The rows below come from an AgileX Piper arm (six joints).
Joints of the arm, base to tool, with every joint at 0 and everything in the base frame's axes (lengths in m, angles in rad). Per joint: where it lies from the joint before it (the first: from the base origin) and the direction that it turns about. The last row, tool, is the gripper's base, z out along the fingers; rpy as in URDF.
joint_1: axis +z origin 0 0 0.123
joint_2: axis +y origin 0 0 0
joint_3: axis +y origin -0.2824 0 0.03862
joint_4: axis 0.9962 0 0.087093 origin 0.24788 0 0.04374
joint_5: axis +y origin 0 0 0
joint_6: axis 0.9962 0 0.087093 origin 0.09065 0 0.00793
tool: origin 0 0 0 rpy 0 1.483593 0
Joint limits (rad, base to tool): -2.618..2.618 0..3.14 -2.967..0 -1.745..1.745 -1.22..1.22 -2.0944..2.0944
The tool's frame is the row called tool.
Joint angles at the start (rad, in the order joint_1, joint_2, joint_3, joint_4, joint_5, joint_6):
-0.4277 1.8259 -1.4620 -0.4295 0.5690 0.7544
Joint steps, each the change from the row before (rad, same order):
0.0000 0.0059 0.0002 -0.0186 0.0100 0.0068
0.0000 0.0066 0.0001 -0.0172 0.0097 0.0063
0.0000 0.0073 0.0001 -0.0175 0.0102 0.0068
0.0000 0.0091 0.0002 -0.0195 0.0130 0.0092
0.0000 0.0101 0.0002 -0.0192 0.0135 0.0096
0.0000 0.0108 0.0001 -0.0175 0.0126 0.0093
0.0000 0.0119 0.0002 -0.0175 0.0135 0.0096
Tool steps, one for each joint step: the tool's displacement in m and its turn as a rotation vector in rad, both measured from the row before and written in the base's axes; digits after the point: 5 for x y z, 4 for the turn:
-0.00020 -0.00118 -0.00268 -0.0075 0.0184 -0.0037
-0.00007 -0.00117 -0.00292 -0.0066 0.0182 -0.0037
-0.00005 -0.00124 -0.00320 -0.0063 0.0191 -0.0043
-0.00010 -0.00144 -0.00404 -0.0057 0.0227 -0.0067
-0.00005 -0.00149 -0.00444 -0.0050 0.0235 -0.0074
0.00009 -0.00144 -0.00466 -0.0039 0.0227 -0.0074
0.00007 -0.00149 -0.00515 -0.0035 0.0242 -0.0081

